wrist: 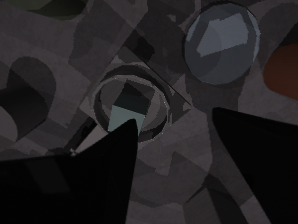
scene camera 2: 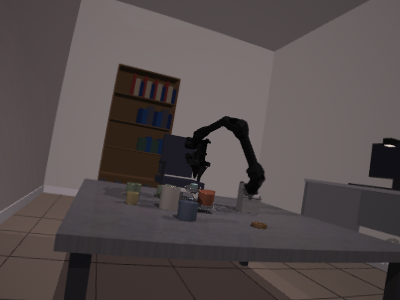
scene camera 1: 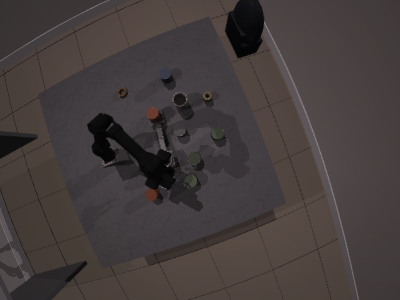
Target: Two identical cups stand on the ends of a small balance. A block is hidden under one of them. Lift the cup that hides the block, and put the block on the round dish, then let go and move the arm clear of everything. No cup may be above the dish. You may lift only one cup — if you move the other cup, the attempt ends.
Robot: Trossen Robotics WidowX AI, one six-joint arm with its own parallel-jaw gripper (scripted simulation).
Labels:
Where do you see a grey-blue round dish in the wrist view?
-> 218, 48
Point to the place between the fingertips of the gripper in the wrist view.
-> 173, 119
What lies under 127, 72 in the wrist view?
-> A balance.

